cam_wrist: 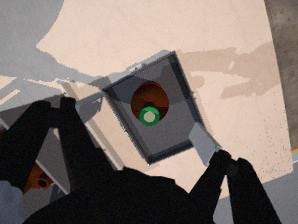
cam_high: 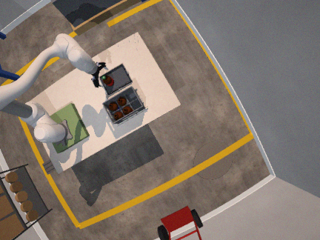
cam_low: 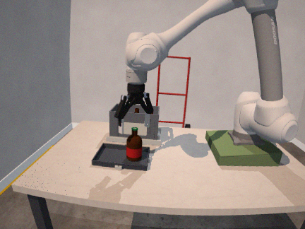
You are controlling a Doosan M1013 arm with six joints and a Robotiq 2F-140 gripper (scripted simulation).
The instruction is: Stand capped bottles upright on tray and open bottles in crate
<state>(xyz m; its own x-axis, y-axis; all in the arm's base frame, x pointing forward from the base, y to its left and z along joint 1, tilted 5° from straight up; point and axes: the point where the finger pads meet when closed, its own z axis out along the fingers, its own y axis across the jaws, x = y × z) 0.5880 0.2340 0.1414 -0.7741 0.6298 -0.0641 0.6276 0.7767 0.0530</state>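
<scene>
Now: the bottle 80 mm below my hand. Also, from my hand: dark tray: 150 mm below, 50 mm ahead, 10 mm to the left; crate: 270 mm to the right, 80 mm below, 60 mm ahead.
</scene>
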